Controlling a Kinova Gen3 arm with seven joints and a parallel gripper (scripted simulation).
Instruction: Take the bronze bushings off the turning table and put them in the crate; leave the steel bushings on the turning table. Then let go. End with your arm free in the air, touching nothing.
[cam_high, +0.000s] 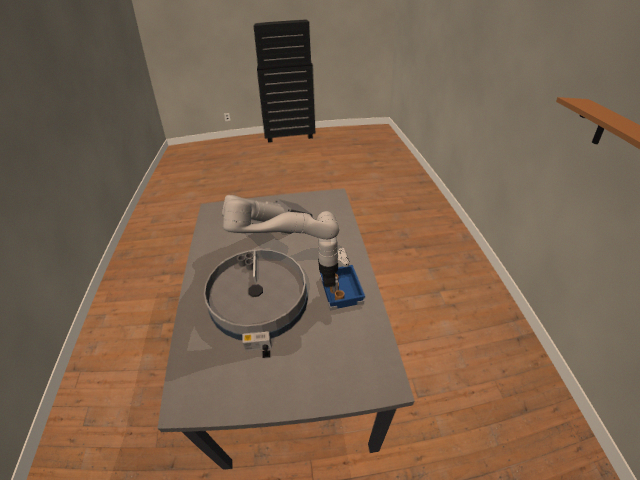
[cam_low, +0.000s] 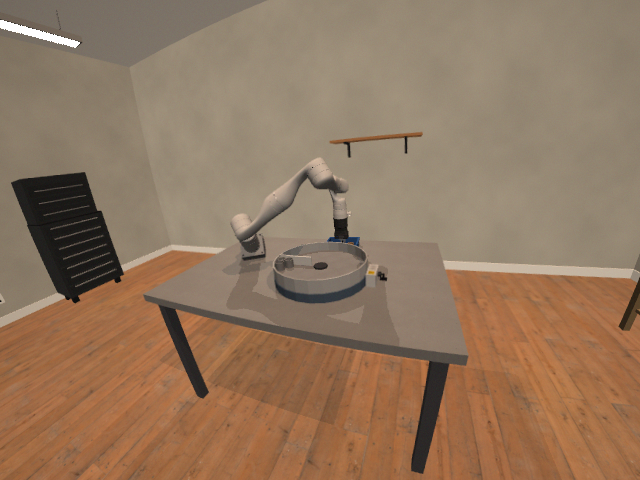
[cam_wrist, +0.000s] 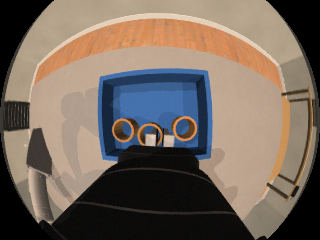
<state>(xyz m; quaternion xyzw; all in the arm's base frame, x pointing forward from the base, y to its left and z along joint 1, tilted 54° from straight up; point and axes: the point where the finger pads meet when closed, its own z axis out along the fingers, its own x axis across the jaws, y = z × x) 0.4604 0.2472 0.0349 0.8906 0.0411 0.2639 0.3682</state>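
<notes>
Right now the blue crate is 1 cm behind my hand, 3 cm to the left of it and 2 cm below it. Round my hand: round turning table (6 cm behind, 32 cm to the right, 1 cm above).
</notes>
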